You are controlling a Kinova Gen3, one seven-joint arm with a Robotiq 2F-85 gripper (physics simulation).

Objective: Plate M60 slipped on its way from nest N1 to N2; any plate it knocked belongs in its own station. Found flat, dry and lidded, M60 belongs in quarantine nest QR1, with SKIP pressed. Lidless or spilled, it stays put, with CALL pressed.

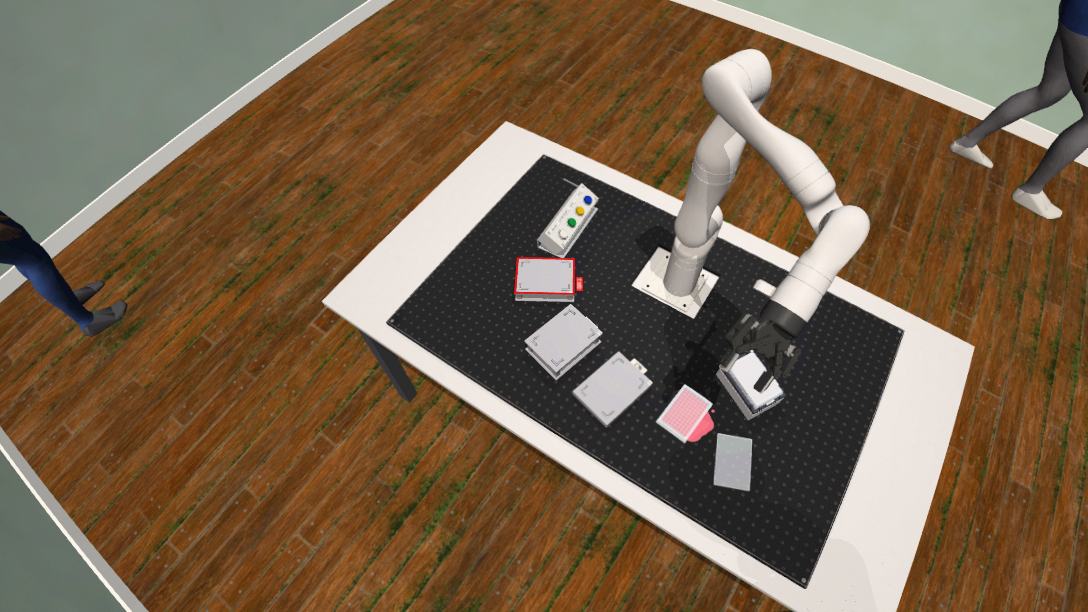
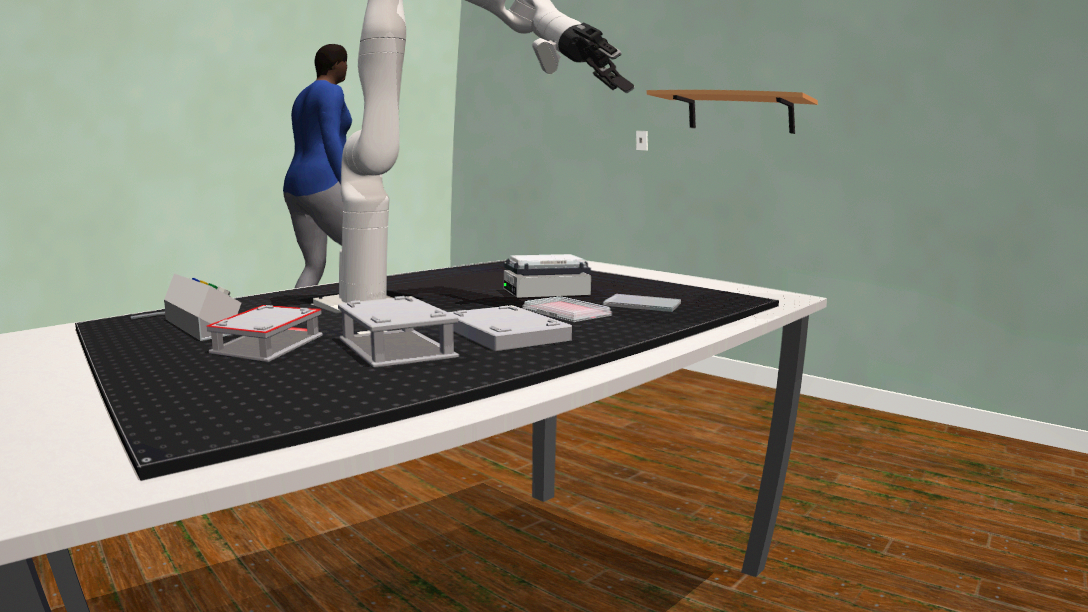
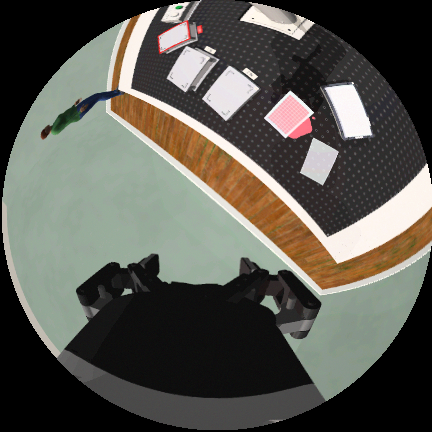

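Seen in the pictures: gripper, fingertip midpoint: [image 1: 740, 380] [image 2: 624, 73] [image 3: 198, 265]; arm's base, origin of the base link: [image 1: 679, 282] [image 2: 363, 299].
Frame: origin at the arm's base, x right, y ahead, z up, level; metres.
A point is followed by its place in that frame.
Observation:
A pink-welled plate [image 1: 682, 411] @[y 0.362, x -0.146, z 0.009 m] [image 2: 561, 307] @[y 0.366, x -0.131, z 0.014 m] [image 3: 289, 114] @[y 0.360, x -0.157, z 0.009 m], apparently M60, lies flat and lidless on the black mat. A pink spill [image 1: 703, 428] @[y 0.377, x -0.209, z 0.003 m] [image 3: 302, 130] @[y 0.379, x -0.210, z 0.003 m] spreads from its edge. A clear lid [image 1: 733, 462] @[y 0.427, x -0.303, z 0.010 m] [image 2: 642, 302] @[y 0.433, x -0.283, z 0.010 m] [image 3: 320, 161] @[y 0.418, x -0.305, z 0.010 m] lies apart from it. The red-edged nest [image 1: 544, 275] @[y 0.180, x 0.338, z 0.042 m] [image 2: 264, 319] @[y 0.190, x 0.342, z 0.042 m] [image 3: 174, 37] @[y 0.188, x 0.318, z 0.042 m], a raised grey nest [image 1: 563, 338] @[y 0.336, x 0.200, z 0.054 m] [image 2: 399, 312] @[y 0.352, x 0.207, z 0.054 m] [image 3: 189, 69] @[y 0.336, x 0.179, z 0.054 m] and a low grey nest [image 1: 613, 388] @[y 0.390, x 0.032, z 0.024 m] [image 2: 513, 327] @[y 0.432, x 0.069, z 0.024 m] [image 3: 231, 93] @[y 0.385, x 0.019, z 0.024 m] bear no plate. The button box [image 1: 563, 233] @[y 0.045, x 0.348, z 0.072 m] [image 2: 190, 304] @[y 0.019, x 0.408, z 0.051 m] has unreadable labels. My gripper [image 1: 747, 371] @[y 0.443, x -0.199, z 0.420 m] [image 2: 622, 70] @[y 0.443, x -0.199, z 0.420 m] [image 3: 198, 265] @[y 0.443, x -0.199, z 0.420 m] is open and empty, high above the table.
A grey device [image 1: 750, 413] @[y 0.306, x -0.296, z 0.050 m] [image 2: 547, 284] @[y 0.260, x -0.234, z 0.028 m] stands beside the plate, with a white-topped, dark-edged unit [image 1: 751, 374] @[y 0.221, x -0.262, z 0.071 m] [image 2: 547, 262] @[y 0.254, x -0.240, z 0.067 m] [image 3: 351, 110] @[y 0.226, x -0.275, z 0.071 m] on it. The robot base [image 1: 650, 283] @[y 0.039, x 0.073, z -0.002 m] [image 3: 260, 19] stands behind the nests. People stand beyond the table.

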